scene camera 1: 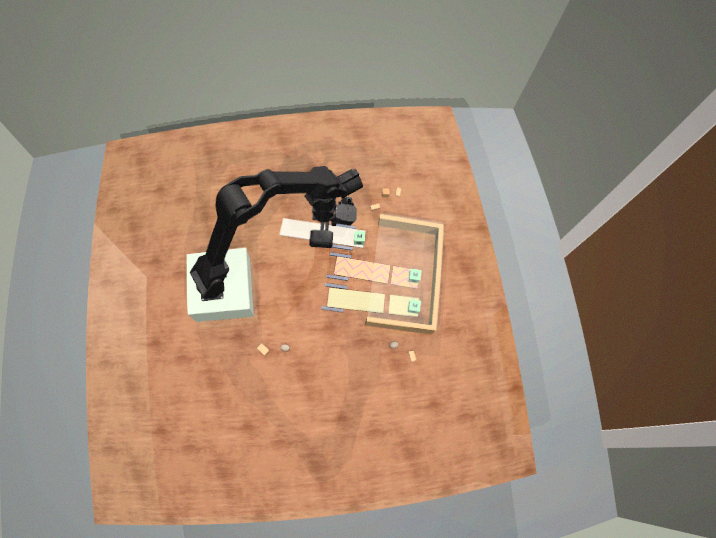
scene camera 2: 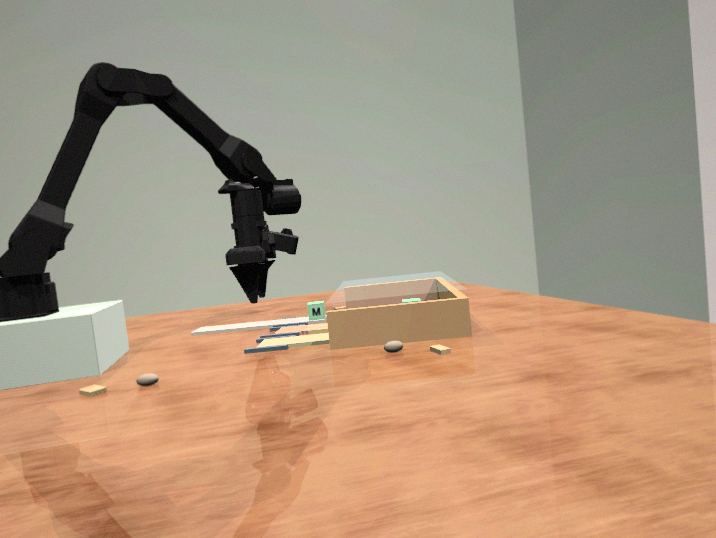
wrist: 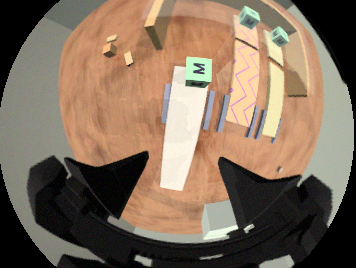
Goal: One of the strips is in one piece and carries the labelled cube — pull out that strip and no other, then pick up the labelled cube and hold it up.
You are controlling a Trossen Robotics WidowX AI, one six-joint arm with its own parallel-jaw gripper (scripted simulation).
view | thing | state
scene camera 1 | gripper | -
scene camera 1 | wooden tray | -
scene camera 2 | gripper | -
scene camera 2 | wooden tray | -
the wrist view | gripper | -
